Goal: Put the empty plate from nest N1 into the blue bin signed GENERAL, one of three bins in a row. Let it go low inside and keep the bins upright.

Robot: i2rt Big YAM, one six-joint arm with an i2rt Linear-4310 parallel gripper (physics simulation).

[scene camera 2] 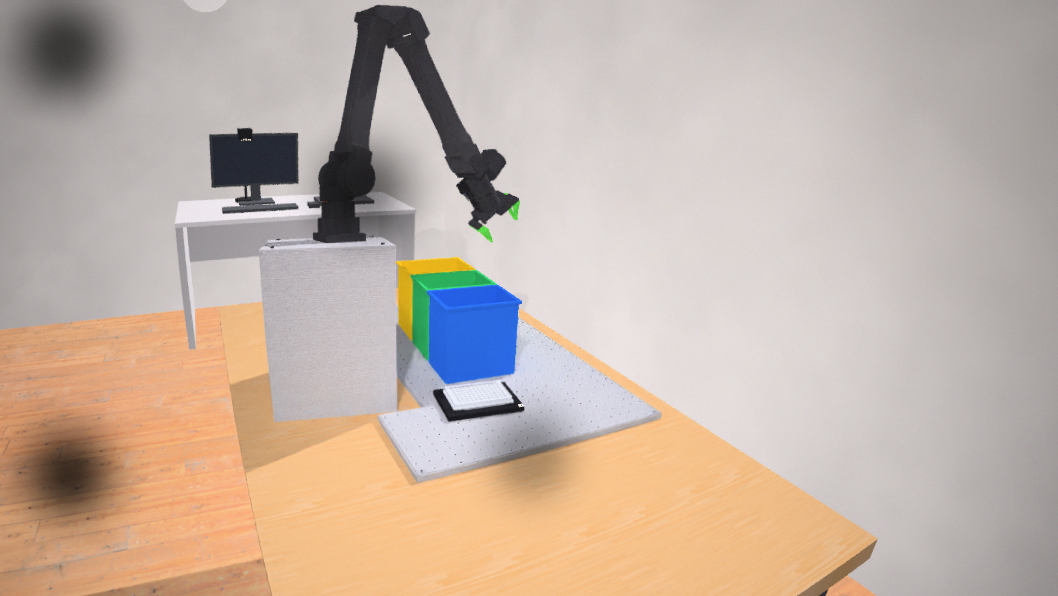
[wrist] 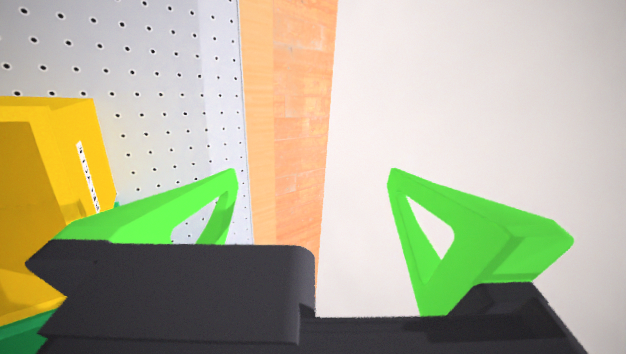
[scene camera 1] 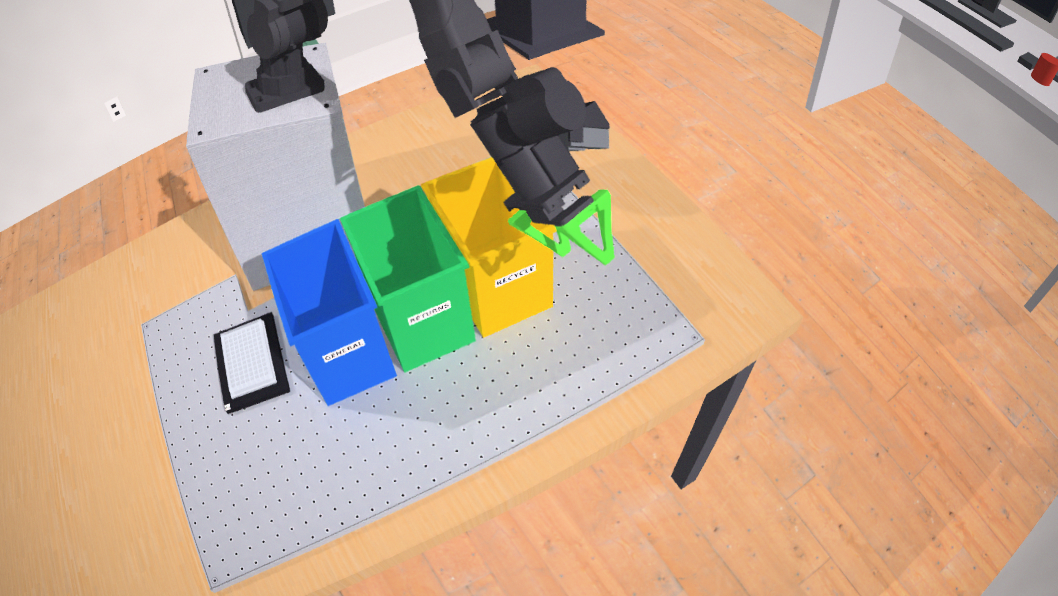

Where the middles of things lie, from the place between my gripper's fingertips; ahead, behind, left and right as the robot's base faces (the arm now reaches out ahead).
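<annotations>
From my hand: blue bin [scene camera 1: 327, 310], 270 mm to the right, 240 mm behind, 170 mm below; white plate [scene camera 1: 248, 363], far to the right, far behind, a fair way below; green returns bin [scene camera 1: 415, 272], 140 mm to the right, 230 mm behind, 170 mm below. Yellow recycle bin [scene camera 1: 510, 277]: my hand 210 mm past it, 10 mm to the left of it, 170 mm above it.
</annotations>
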